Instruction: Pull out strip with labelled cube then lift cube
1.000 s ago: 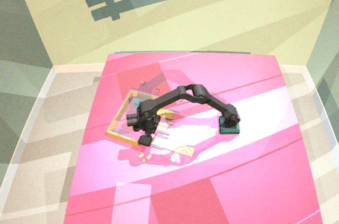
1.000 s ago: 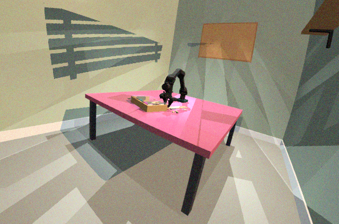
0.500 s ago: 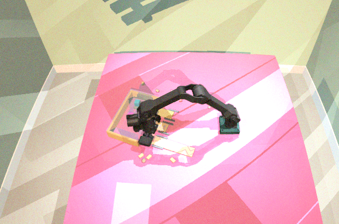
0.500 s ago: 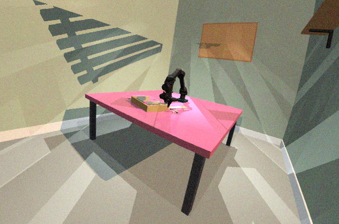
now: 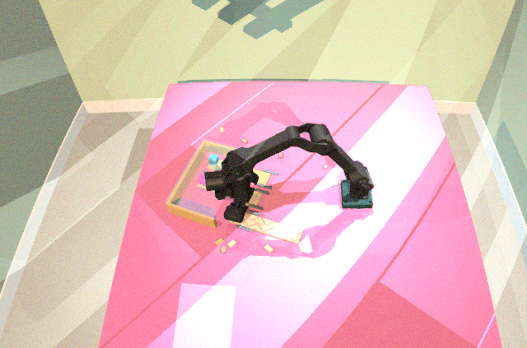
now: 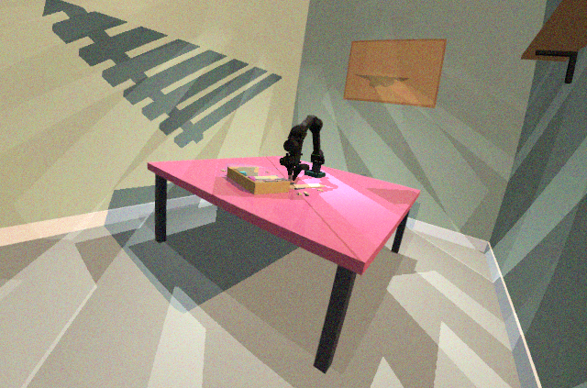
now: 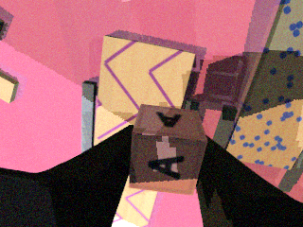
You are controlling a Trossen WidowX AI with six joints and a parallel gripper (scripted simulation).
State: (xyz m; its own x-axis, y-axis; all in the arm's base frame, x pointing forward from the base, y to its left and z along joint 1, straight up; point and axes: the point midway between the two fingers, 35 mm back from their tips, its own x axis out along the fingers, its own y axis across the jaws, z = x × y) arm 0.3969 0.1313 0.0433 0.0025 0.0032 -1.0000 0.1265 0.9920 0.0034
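Now: the zigzag strip 8 cm behind my gripper tip, 4 cm to the left of it and 3 cm below it. Round my gripper tip: labelled cube (1 cm above).
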